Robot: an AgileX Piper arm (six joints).
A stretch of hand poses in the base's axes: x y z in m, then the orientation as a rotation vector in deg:
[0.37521, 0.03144, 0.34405, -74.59, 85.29, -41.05]
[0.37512, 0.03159, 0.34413, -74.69, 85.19, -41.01]
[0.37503, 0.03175, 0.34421, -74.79, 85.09, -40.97]
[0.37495, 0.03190, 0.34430, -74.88, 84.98, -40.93]
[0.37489, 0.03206, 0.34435, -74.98, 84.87, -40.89]
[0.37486, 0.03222, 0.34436, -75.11, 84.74, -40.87]
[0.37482, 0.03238, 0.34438, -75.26, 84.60, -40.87]
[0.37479, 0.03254, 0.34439, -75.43, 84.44, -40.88]
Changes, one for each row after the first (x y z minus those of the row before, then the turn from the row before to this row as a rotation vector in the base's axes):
[-0.00009, 0.00015, 0.00008, -0.04, -0.01, 0.12]
[-0.00009, 0.00016, 0.00008, -0.04, -0.01, 0.12]
[-0.00008, 0.00015, 0.00009, -0.03, -0.02, 0.12]
[-0.00006, 0.00016, 0.00005, -0.04, -0.01, 0.12]
[-0.00003, 0.00016, 0.00001, -0.07, -0.02, 0.14]
[-0.00004, 0.00016, 0.00002, -0.09, -0.02, 0.14]
[-0.00003, 0.00016, 0.00001, -0.11, -0.03, 0.15]

